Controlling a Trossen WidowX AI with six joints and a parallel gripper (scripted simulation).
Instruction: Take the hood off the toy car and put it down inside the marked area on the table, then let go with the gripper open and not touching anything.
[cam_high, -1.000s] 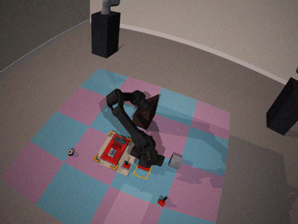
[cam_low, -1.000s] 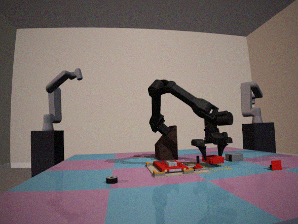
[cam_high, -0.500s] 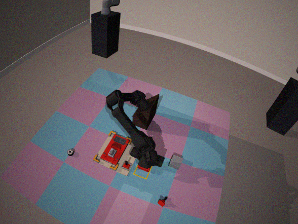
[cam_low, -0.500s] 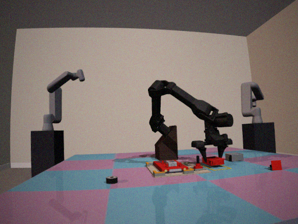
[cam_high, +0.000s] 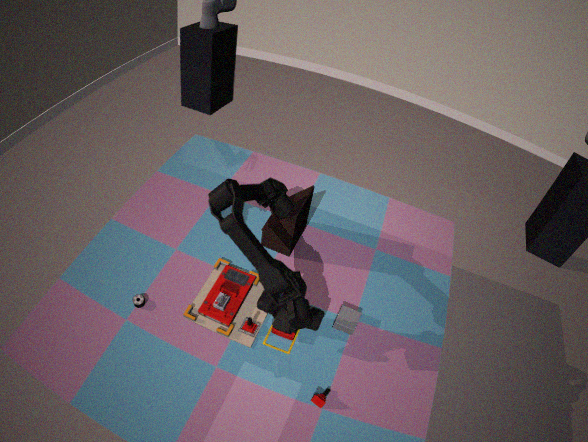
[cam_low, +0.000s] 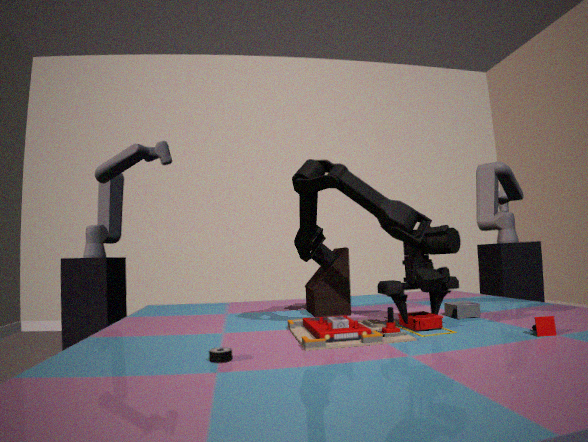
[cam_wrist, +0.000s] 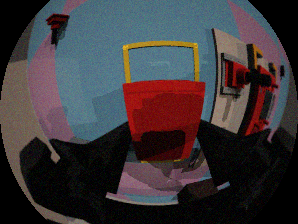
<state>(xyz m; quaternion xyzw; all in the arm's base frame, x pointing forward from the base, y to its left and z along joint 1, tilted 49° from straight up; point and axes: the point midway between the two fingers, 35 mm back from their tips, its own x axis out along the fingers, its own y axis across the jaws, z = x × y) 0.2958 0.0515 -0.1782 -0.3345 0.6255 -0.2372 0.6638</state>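
Now: the red hood 10 mm above my gripper tip. The rest, counted from my gripper tip: flat base plate: 200 mm to the right, 20 mm ahead; then black wheel: 440 mm to the right, 200 mm ahead.
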